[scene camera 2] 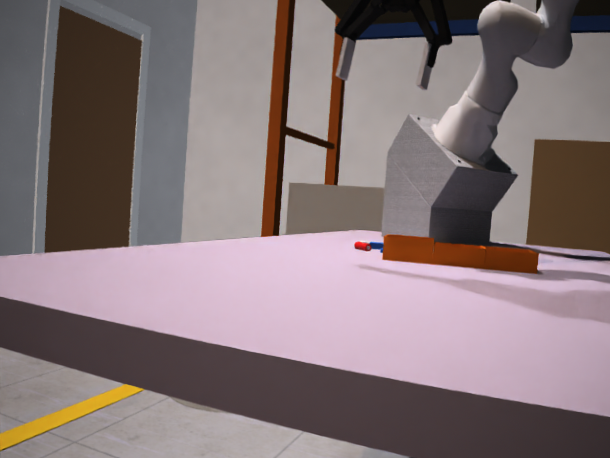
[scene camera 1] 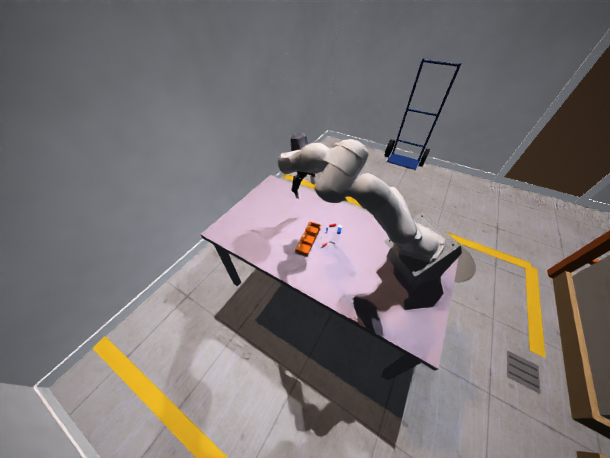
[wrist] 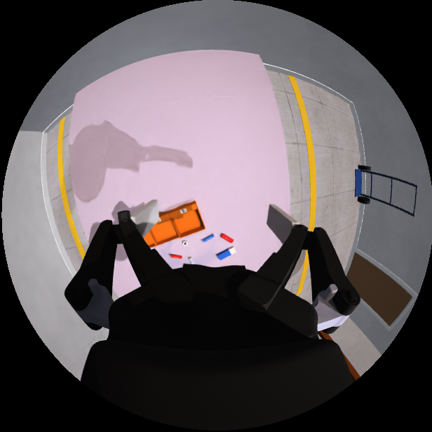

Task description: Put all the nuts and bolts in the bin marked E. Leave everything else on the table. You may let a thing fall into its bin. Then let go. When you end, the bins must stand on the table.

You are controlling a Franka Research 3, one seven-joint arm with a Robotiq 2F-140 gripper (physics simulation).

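Observation:
Three joined orange bins [scene camera 1: 302, 252] [scene camera 2: 459, 255] [wrist: 192, 232] stand on the table; their labels are too small to read, so I cannot tell which is E. In the wrist view, the left finger hides part of the row. A small pale nut with a dark hole [wrist: 185, 243] lies beside the bins. A thin grey bolt [wrist: 190, 260] [scene camera 1: 332, 243] lies near it, partly hidden by the gripper's body in the wrist view. My gripper [scene camera 1: 305, 189] [scene camera 2: 383, 82] [wrist: 213, 211] is open and empty, high above the table.
Near the bins lie a red cylinder [scene camera 1: 332, 225] [wrist: 227, 238], a smaller red piece [scene camera 1: 324, 245] [wrist: 175, 256], a small blue piece [scene camera 1: 327, 230] [wrist: 208, 237] and a blue-and-white block [scene camera 1: 339, 229] [wrist: 225, 254]. A blue hand truck [scene camera 1: 423, 112] stands on the floor beyond the table.

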